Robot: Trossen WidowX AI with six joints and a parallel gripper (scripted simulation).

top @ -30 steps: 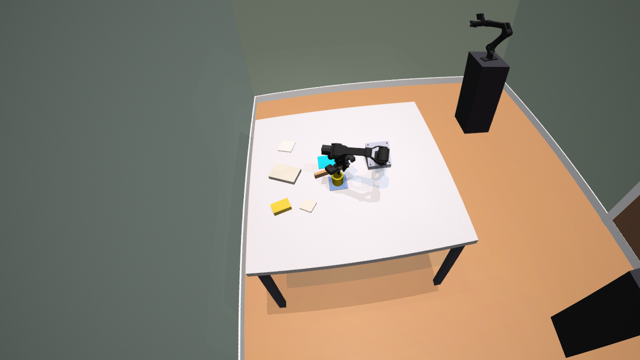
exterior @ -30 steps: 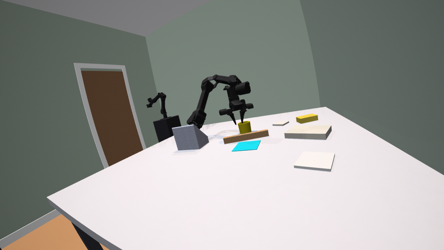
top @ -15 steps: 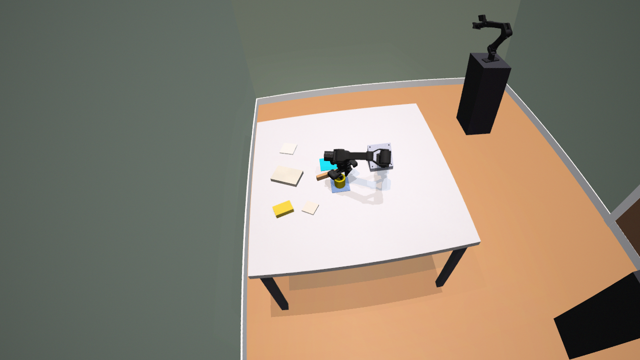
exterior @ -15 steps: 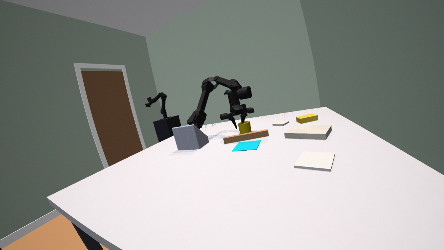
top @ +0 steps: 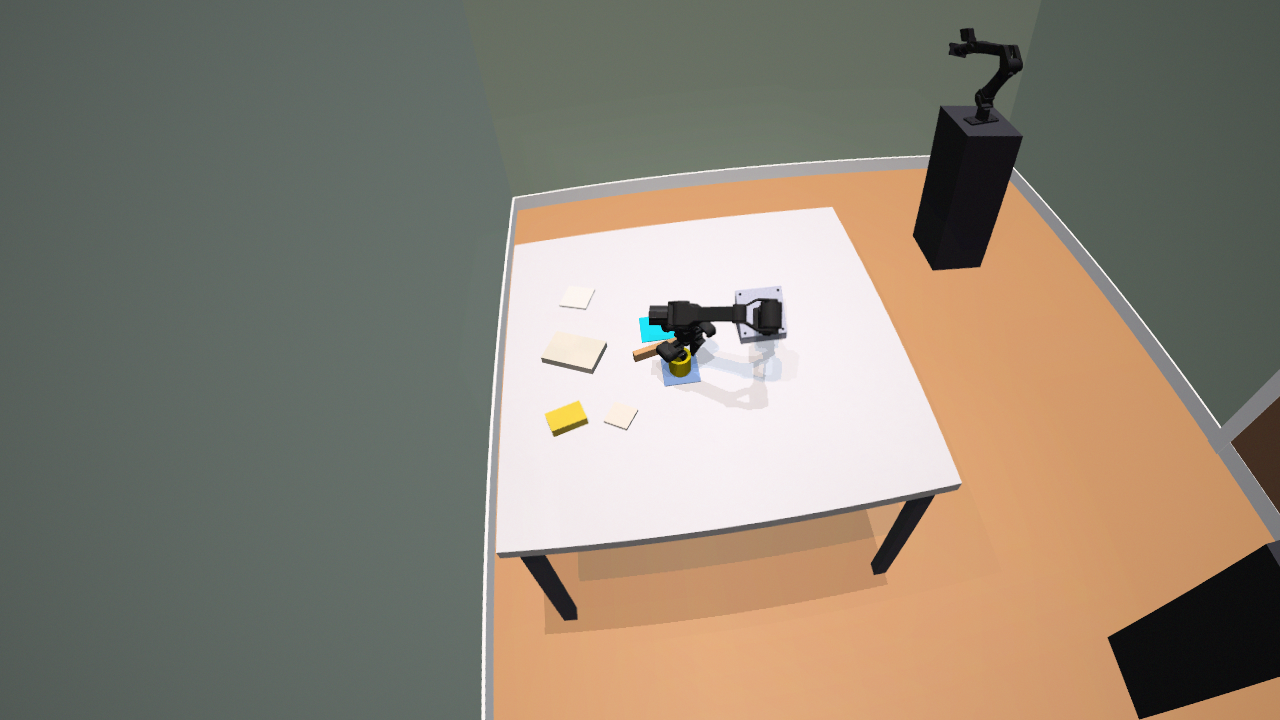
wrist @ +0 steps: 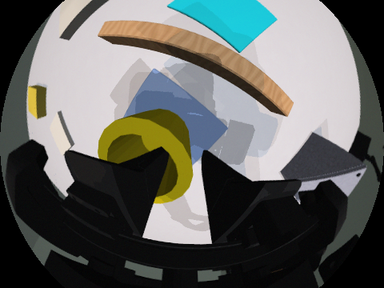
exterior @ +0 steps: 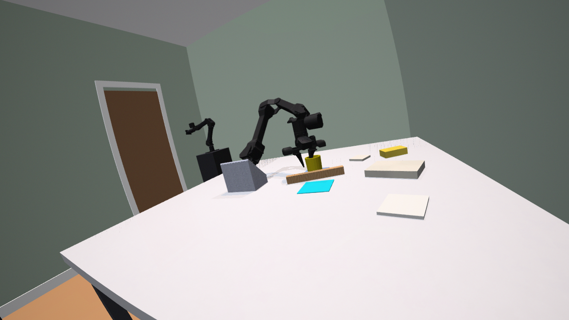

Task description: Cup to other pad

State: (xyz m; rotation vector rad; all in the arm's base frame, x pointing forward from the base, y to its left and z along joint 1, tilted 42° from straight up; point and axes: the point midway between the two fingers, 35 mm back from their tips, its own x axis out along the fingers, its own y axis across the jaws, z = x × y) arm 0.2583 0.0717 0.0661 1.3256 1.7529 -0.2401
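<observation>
Right now the blue pad is 3 cm ahead of my gripper tip, 1 cm to the left of it and 4 cm below it. Round my gripper tip: cream slab 36 cm ahead, 10 cm to the right, 2 cm below; wooden bar 5 cm ahead, 8 cm to the right, 3 cm below; yellow cup 2 cm ahead, 2 cm to the left.
</observation>
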